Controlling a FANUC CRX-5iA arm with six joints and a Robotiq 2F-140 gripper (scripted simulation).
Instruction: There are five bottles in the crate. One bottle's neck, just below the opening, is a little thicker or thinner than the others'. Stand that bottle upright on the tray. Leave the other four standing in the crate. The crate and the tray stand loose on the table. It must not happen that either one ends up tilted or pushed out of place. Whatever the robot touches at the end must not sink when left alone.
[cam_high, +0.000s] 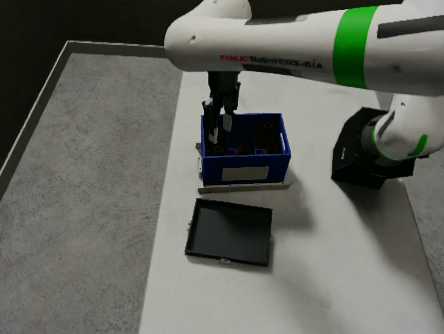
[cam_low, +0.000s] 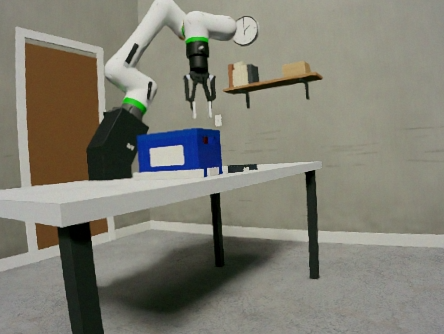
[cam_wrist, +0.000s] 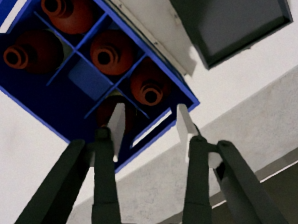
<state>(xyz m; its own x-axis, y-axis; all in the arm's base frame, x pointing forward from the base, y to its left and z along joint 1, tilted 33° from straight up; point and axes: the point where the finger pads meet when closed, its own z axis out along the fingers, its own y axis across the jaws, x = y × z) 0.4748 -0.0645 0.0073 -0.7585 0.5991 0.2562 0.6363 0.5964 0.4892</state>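
My hand is 80 mm past the crate, 60 mm to the left of it and 170 mm above it. The rest, counted from my hand: dark tray: 40 mm behind, 210 mm to the left, 240 mm below.
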